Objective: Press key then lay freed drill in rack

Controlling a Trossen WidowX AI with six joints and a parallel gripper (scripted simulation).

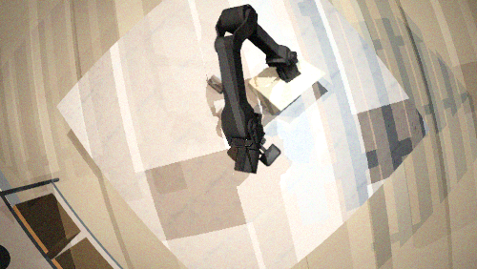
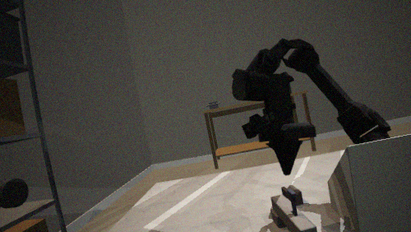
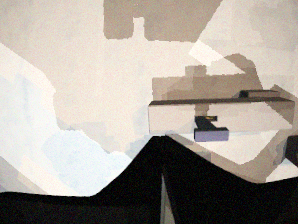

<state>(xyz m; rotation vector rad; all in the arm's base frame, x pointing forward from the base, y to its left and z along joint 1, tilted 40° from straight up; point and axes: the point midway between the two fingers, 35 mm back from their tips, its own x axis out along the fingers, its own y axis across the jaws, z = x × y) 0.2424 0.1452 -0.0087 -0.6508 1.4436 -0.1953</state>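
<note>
Now: gripper tip 9 cm above the blue key, 5 cm to the left of it and 1 cm past it. Round my gripper tip: dark block 26 cm to the right, 16 cm below, 2 cm behind; drill 13 cm below, 10 cm to the right, 1 cm ahead.
</note>
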